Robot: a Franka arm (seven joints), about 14 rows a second.
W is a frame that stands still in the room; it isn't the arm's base.
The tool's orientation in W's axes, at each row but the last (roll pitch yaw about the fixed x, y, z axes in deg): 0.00, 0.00, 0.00; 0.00, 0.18, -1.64; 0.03, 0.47, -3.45; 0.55, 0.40, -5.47; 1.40, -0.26, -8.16; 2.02, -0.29, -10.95; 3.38, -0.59, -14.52; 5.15, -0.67, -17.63
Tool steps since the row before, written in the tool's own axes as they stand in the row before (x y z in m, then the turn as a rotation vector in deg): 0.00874, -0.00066, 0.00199, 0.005, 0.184, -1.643; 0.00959, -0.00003, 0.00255, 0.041, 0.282, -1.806; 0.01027, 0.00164, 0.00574, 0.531, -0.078, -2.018; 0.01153, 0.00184, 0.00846, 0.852, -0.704, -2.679; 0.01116, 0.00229, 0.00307, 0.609, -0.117, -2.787; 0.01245, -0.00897, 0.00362, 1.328, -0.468, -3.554; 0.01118, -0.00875, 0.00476, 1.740, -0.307, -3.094; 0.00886, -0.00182, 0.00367, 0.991, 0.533, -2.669
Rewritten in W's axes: 0.00874, -0.00066, 0.00199, 0.005, 0.184, -1.643; 0.00959, -0.00030, 0.00252, 0.043, 0.281, -1.806; 0.01040, 0.00101, 0.00566, 0.509, -0.108, -2.022; 0.01170, 0.00065, 0.00840, 0.765, -0.755, -2.692; 0.01135, 0.00061, 0.00318, 0.608, -0.137, -2.786; 0.01048, -0.01129, 0.00336, 1.256, -0.592, -3.562; 0.00852, -0.01152, 0.00435, 1.684, -0.564, -3.089; 0.00776, -0.00471, 0.00360, 1.207, 0.425, -2.599
